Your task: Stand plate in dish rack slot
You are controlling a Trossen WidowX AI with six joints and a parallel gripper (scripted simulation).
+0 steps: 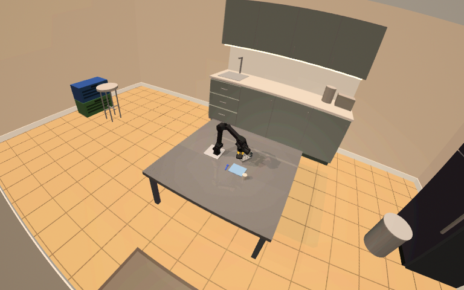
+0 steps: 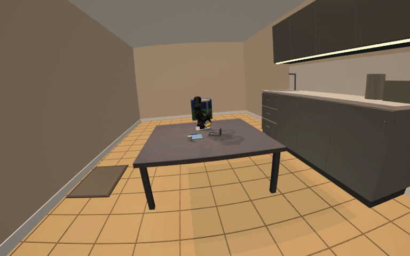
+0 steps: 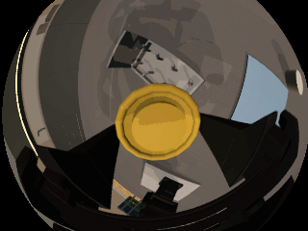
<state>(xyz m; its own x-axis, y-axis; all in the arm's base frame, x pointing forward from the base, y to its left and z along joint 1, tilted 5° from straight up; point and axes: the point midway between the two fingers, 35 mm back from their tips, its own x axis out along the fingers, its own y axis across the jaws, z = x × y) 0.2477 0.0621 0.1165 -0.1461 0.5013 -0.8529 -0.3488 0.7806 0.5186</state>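
My gripper tip is now 8 cm above the grey dish rack, 6 cm to the right of it and 4 cm short of it. Round my gripper tip: orange plate: 1 cm above; blue utensil: 18 cm to the right, 10 cm below, 4 cm behind; beige cup: 21 cm to the right, 17 cm ahead, 8 cm below.
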